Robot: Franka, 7 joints.
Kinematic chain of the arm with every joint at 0, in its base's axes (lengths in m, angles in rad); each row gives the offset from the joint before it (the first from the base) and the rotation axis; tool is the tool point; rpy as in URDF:
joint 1: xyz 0 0 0.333 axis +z
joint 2: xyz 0 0 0 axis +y
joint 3: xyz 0 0 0.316 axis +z
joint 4: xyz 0.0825 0 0 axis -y
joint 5: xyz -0.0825 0 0.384 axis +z
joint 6: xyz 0 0 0 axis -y
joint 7: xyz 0.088 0 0 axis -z
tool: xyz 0 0 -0.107 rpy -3.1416 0 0
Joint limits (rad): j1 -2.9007..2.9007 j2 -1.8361..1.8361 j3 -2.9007..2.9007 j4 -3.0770..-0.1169 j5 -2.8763..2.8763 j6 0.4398..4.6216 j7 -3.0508..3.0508
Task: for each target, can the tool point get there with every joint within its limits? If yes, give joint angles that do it. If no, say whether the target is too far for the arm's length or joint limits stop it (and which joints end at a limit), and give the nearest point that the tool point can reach.
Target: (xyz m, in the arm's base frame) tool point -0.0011 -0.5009 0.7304
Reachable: yes | joints -0.8780 0.0744 -0.9644 -1.2866 0.9029 0.9845 2.0875
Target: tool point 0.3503 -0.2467 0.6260
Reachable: yes | joints -2.0605 0.7371 1.6377 -1.8622 -1.8864 4.2298 -2.2101
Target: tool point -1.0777 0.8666 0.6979
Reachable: no: too far | nearest point -0.6464 0.5198 0.5519 | short by 0.572 m
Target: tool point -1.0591 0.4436 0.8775
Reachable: no: too far | nearest point -0.7150 0.2995 0.7006 | short by 0.413 m
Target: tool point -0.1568 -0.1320 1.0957
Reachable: yes | joints 2.2352 -0.4397 0.8818 -0.8174 -1.5930 1.4694 -2.2168
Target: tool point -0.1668 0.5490 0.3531
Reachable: yes | joints 2.1712 0.1510 -0.2474 -2.2026 -2.2588 2.1146 -0.2352
